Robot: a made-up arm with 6 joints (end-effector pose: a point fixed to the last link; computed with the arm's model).
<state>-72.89 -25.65 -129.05 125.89 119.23 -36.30</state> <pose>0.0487 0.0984 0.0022 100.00 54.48 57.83</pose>
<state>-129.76 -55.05 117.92 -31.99 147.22 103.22</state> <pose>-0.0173 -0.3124 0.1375 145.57 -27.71 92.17</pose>
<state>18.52 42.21 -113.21 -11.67 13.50 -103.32</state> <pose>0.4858 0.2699 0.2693 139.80 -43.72 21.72</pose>
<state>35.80 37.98 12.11 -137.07 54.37 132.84</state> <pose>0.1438 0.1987 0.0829 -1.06 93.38 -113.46</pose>
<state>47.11 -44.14 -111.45 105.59 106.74 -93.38</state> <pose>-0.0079 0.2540 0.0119 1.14 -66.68 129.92</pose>
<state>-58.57 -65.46 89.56 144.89 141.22 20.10</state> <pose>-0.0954 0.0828 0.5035 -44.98 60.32 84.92</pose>
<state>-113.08 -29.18 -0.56 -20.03 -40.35 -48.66</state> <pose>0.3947 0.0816 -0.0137 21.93 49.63 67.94</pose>
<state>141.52 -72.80 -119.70 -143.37 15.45 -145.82</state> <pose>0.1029 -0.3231 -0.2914 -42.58 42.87 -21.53</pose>
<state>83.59 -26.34 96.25 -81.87 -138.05 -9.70</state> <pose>-0.1432 -0.1947 -0.0914 53.99 156.67 -36.69</pose>
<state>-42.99 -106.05 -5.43 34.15 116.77 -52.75</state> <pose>-0.1500 -0.2513 0.6771 -84.22 23.85 11.56</pose>
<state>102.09 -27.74 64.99 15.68 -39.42 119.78</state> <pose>-0.2663 -0.1220 0.2211 55.65 63.02 120.01</pose>
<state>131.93 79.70 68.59 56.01 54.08 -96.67</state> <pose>-0.2124 -0.4693 0.1159 18.59 -55.92 -10.39</pose>
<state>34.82 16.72 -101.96 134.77 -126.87 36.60</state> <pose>0.1518 -0.1026 0.2590 96.62 25.52 -17.43</pose>
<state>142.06 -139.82 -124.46 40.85 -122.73 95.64</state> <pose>0.5470 -0.4811 -0.2048 -67.97 -56.03 -62.51</pose>
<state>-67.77 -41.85 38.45 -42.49 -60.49 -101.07</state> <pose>0.3162 -0.1774 0.2584 -27.63 -30.94 31.30</pose>
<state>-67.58 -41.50 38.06 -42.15 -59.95 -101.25</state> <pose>0.3169 -0.1753 0.2592 -28.24 -30.73 31.61</pose>
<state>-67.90 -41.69 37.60 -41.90 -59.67 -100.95</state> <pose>0.3190 -0.1731 0.2588 -27.72 -30.40 32.20</pose>
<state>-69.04 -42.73 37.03 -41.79 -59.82 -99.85</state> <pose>0.3235 -0.1703 0.2562 -25.36 -29.87 33.22</pose>
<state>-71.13 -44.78 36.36 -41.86 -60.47 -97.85</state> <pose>0.3306 -0.1675 0.2512 -20.86 -29.09 34.61</pose>
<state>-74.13 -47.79 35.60 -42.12 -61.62 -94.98</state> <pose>0.3398 -0.1651 0.2439 -14.27 -28.06 36.13</pose>
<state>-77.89 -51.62 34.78 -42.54 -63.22 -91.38</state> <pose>0.3509 -0.1640 0.2348 -5.89 -26.82 37.49</pose>
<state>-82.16 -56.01 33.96 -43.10 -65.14 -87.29</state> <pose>0.3630 -0.1651 0.2242 3.67 -25.45 38.34</pose>
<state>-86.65 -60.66 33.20 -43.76 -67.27 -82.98</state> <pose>0.3755 -0.1691 0.2125 13.73 -24.11 38.47</pose>
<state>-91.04 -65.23 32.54 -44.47 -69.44 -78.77</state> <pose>0.3876 -0.1758 0.2001 23.47 -22.96 37.87</pose>
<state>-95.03 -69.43 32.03 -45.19 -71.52 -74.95</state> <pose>0.3982 -0.1847 0.1876 32.21 -22.14 36.67</pose>
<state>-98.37 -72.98 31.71 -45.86 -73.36 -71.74</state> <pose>0.4066 -0.1942 0.1759 39.42 -21.64 35.17</pose>
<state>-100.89 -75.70 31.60 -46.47 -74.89 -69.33</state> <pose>0.4124 -0.2031 0.1660 44.74 -21.44 33.65</pose>
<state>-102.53 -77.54 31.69 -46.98 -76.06 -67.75</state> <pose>0.4156 -0.2101 0.1589 48.19 -21.46 32.38</pose>
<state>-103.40 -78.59 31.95 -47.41 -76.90 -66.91</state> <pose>0.4165 -0.2150 0.1545 49.99 -21.60 31.44</pose>
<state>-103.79 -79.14 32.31 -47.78 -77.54 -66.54</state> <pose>0.4163 -0.2184 0.1520 50.80 -21.81 30.74</pose>
